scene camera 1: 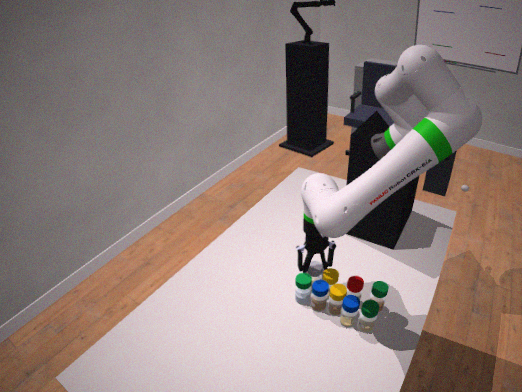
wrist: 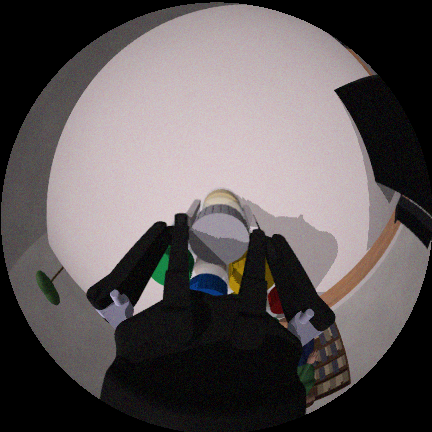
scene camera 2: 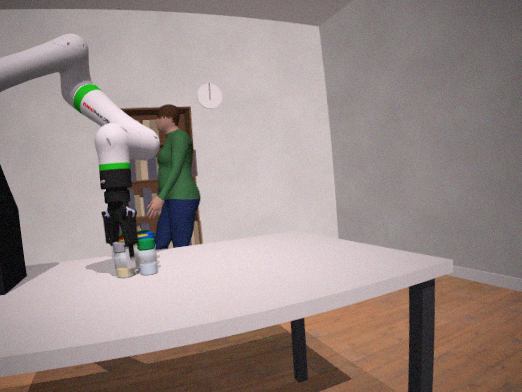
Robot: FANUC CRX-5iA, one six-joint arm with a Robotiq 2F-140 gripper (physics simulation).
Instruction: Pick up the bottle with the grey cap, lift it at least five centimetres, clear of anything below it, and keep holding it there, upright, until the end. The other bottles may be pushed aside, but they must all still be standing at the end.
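Frame: origin at the arm's base, x left, y back, z up, level; centimetres.
Seen in the pictures: gripper, fingertip midpoint: [scene camera 1: 313, 281] [scene camera 2: 124, 267]; arm's base at its link origin: [scene camera 1: 383, 151].
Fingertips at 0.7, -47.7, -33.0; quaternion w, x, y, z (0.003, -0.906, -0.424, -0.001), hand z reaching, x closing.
Observation:
Offsets run from my fingertips to a thing's top centre, as dx, dy, dz. Level surfaces: height alone.
The bottle with the grey cap {+0.0, +0.0, +7.6} [scene camera 1: 315, 269] [scene camera 2: 120, 260] [wrist: 220, 237] stands on the table at the end of the bottle group, roughly upright. My gripper [scene camera 1: 316, 270] [scene camera 2: 123, 250] [wrist: 220, 211] points down and is shut on this bottle, one finger on each side below the cap. In scene camera 1 the fingers and the wrist partly hide it. A green-capped bottle {+0.5, -7.2, +7.6} [scene camera 1: 303, 281] [scene camera 2: 146, 244] [wrist: 172, 265], a blue-capped bottle {+6.8, -6.5, +7.6} [scene camera 1: 320, 288] [wrist: 209, 284] and a yellow-capped bottle {+6.5, +0.2, +7.6} [scene camera 1: 330, 276] [wrist: 252, 272] stand close beside it.
Another yellow-capped bottle {+12.5, -4.4, +7.6} [scene camera 1: 337, 292], a red-capped bottle {+15.2, +2.1, +7.6} [scene camera 1: 355, 284], a second blue-capped bottle {+18.5, -6.1, +7.6} [scene camera 1: 351, 304] and two more green-capped bottles stand farther along the white table {dz -2.9} [scene camera 1: 200, 320] [scene camera 2: 300, 280]. The black robot pedestal [scene camera 1: 380, 200] rises behind. A person [scene camera 2: 177, 165] stands beyond the table.

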